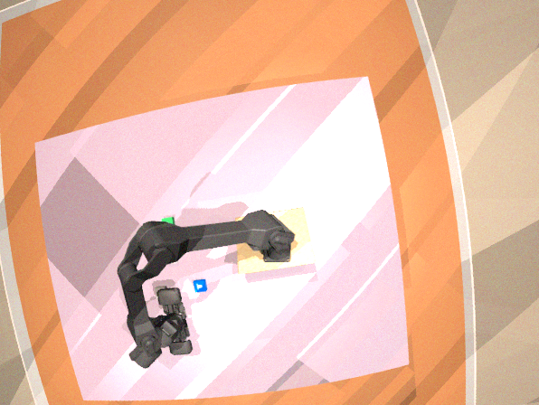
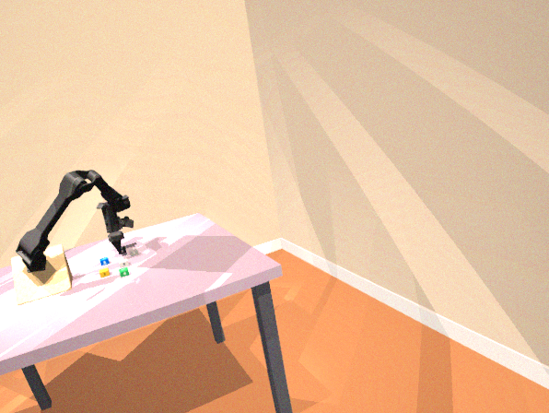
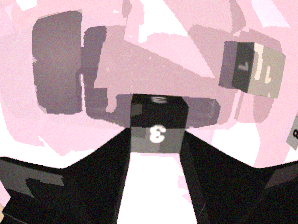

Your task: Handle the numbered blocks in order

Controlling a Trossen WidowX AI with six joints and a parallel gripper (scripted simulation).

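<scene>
Right now my gripper tip is 1 cm short of the black block. Also, from my gripper tip: yellow block (22 cm to the right, 5 cm behind); then white block (17 cm to the right, 2 cm ahead); then blue block (8 cm to the right, 6 cm behind).
</scene>
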